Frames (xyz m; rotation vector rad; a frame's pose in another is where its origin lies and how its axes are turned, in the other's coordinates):
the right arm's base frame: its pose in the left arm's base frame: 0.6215 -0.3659 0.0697 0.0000 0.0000 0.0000
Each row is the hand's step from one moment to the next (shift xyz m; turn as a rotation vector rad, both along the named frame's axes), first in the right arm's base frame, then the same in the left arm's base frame.
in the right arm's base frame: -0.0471 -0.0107 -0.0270 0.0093 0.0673 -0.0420
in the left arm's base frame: -0.0471 -0.0107 -0.0270 0.0093 0.0673 -0.0420
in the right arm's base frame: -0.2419 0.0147 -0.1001 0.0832 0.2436 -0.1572
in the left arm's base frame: -0.2419 0.0147 -0.1001 0.0832 0.2436 -0.1572
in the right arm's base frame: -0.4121 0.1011 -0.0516 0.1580 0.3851 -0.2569
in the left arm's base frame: -0.4121 0.1011 -0.0516 0.1580 0.3851 -0.2569
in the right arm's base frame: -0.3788 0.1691 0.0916 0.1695 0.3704 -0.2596
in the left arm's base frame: -0.3788 0.1691 0.0916 0.1695 0.3704 -0.2596
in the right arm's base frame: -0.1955 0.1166 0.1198 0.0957 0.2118 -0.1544
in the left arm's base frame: -0.1955 0.1166 0.1198 0.0957 0.2118 -0.1544
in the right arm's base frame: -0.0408 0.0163 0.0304 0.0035 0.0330 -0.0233
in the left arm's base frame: -0.0408 0.0163 0.0304 0.0035 0.0330 -0.0233
